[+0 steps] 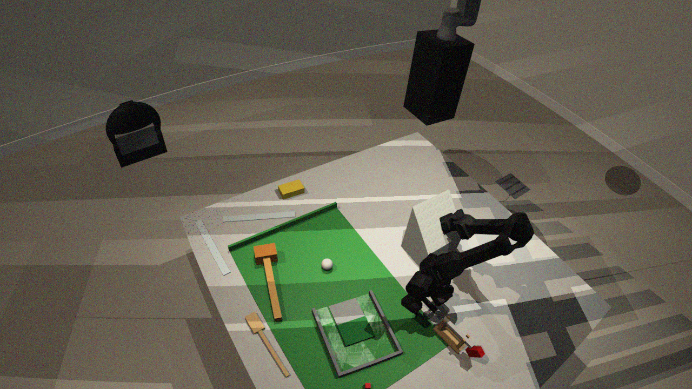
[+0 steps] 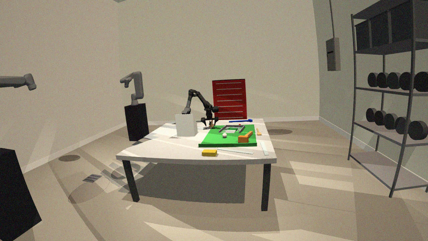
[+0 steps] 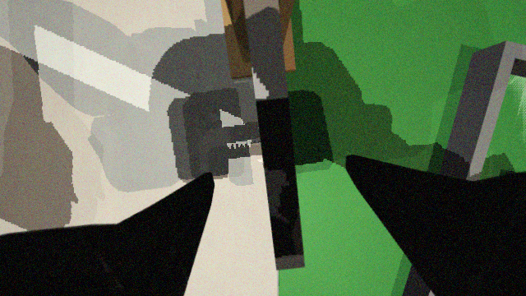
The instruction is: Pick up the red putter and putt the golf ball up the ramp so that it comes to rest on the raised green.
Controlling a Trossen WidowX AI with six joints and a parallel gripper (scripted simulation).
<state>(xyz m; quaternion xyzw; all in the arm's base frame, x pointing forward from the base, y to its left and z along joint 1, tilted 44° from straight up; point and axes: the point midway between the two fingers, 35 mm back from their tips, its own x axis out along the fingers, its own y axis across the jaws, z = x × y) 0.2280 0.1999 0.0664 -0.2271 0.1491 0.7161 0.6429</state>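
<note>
Now: gripper tip 20 mm past the red putter, 110 mm to the right of it and 30 mm below it. The rest, counted from my gripper tip: blue putter 320 mm ahead, 330 mm to the left, 20 mm below; green mat 250 mm ahead, 210 mm to the right, 30 mm below; white golf ball 210 mm ahead, 320 mm to the right, 10 mm below.
</note>
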